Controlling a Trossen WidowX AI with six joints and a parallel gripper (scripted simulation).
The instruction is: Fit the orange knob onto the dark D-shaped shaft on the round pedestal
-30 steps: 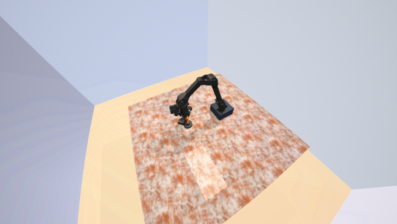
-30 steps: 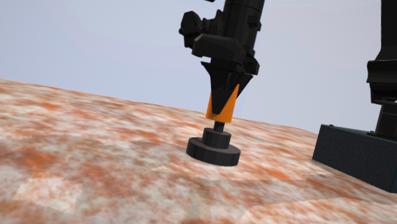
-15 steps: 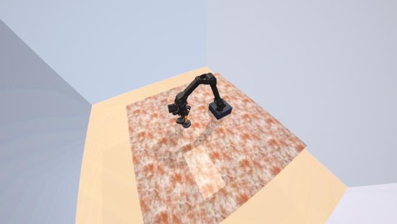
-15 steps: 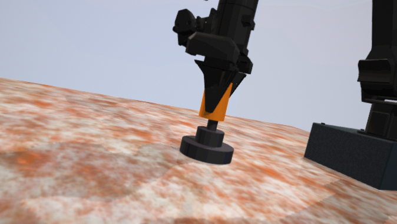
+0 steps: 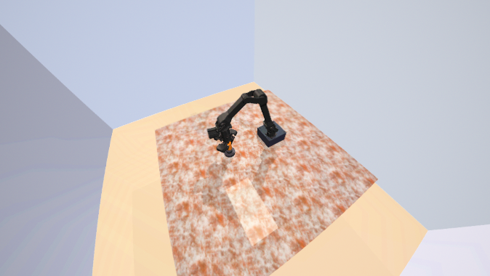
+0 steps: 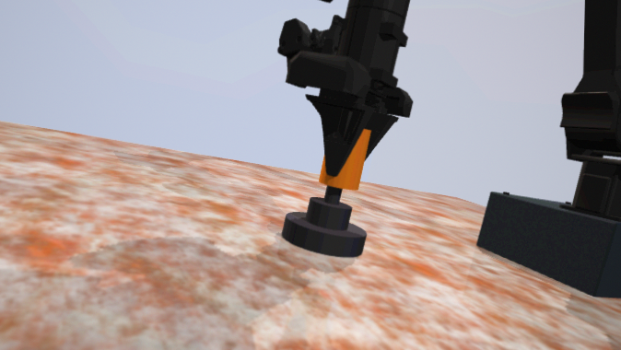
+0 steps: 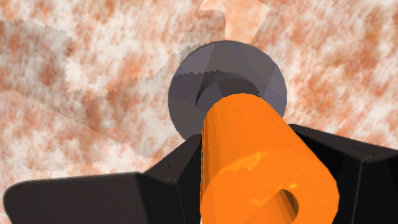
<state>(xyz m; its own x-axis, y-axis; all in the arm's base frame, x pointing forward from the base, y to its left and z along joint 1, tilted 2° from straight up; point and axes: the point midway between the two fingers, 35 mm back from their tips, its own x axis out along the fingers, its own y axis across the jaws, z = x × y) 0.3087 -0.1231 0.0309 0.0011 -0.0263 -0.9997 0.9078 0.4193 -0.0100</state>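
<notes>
The orange knob is 20 mm above my gripper tip. Also, from my gripper tip: pedestal: 40 mm below.
</notes>
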